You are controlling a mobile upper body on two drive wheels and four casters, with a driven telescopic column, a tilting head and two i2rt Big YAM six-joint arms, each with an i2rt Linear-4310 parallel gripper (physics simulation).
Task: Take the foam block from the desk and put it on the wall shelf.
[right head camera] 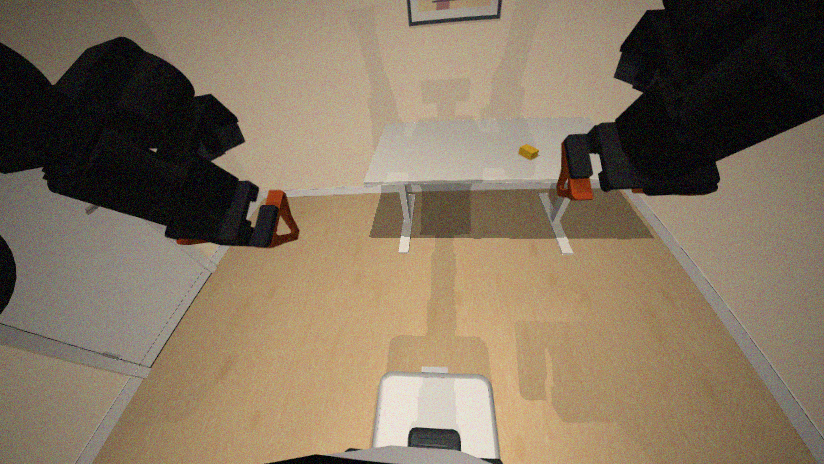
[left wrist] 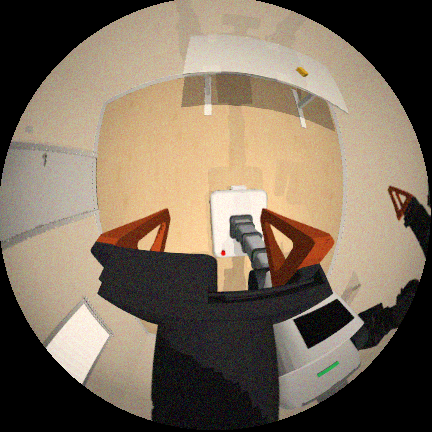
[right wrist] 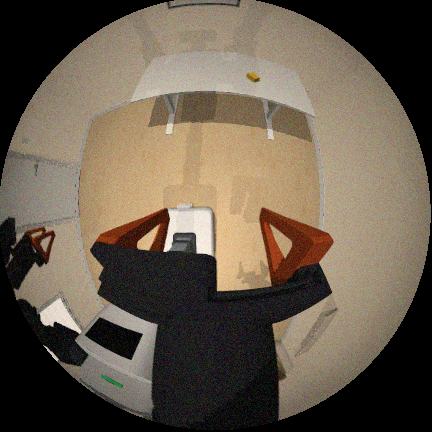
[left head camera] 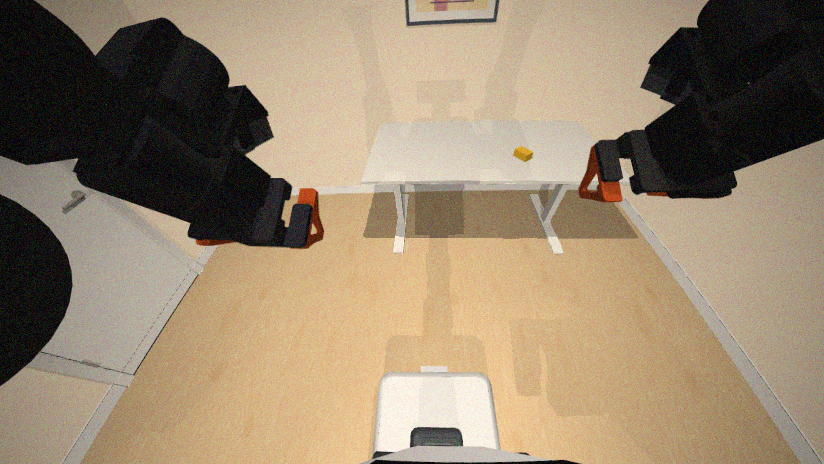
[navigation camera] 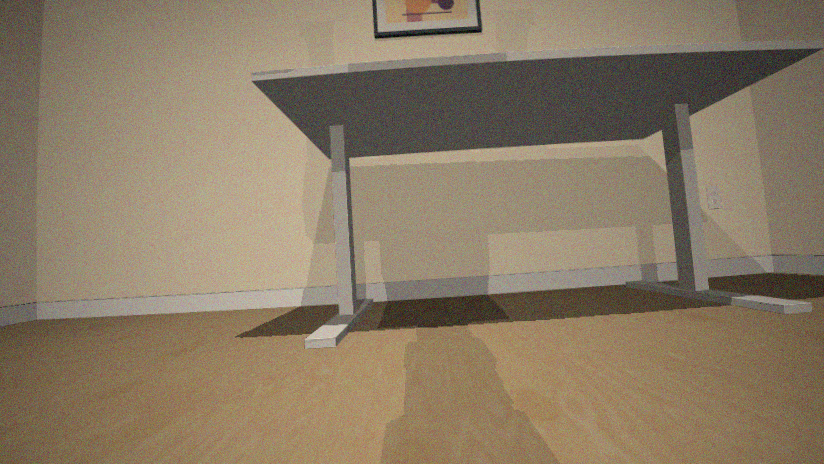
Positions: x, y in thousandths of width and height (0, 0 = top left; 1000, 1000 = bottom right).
Labels:
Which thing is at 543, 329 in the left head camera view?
A white desk.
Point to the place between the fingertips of the right gripper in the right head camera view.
At 723, 408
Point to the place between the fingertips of the right gripper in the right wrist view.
494, 492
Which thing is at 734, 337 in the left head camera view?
The right gripper.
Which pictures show the left gripper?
The right head camera view, the left wrist view, the right wrist view and the left head camera view only.

